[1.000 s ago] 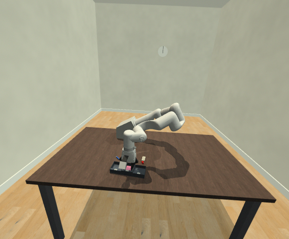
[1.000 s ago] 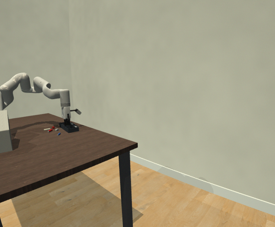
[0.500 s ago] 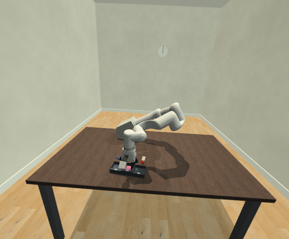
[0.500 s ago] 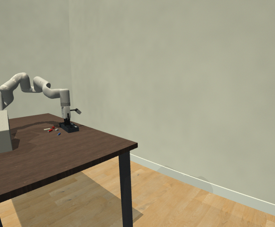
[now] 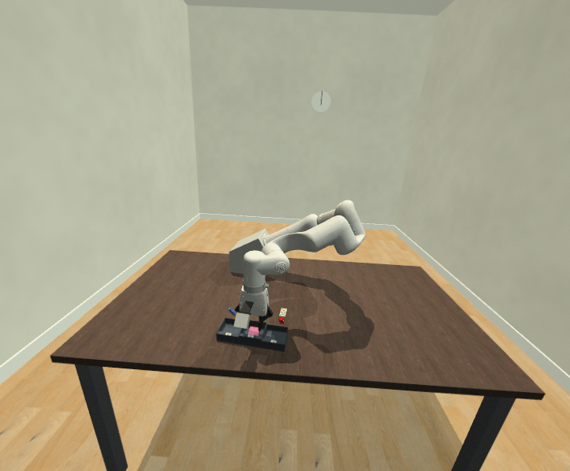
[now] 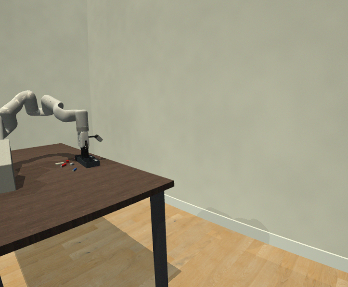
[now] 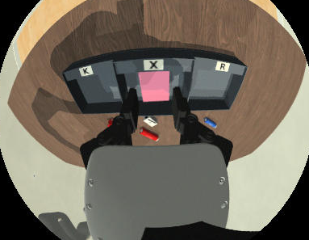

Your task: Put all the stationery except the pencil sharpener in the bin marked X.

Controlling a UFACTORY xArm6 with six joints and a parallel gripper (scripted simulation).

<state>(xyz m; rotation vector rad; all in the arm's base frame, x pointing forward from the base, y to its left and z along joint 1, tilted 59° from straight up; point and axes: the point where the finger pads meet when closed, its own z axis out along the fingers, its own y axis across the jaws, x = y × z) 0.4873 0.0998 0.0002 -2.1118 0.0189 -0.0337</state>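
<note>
The three-compartment bin tray is 1 cm ahead of my hand and 4 cm below it. The rest, counted from my hand: pencil sharpener: 8 cm behind, 1 cm to the left, 5 cm below; pink eraser: 4 cm below; red die: 9 cm behind, 9 cm to the left, 5 cm below.
</note>
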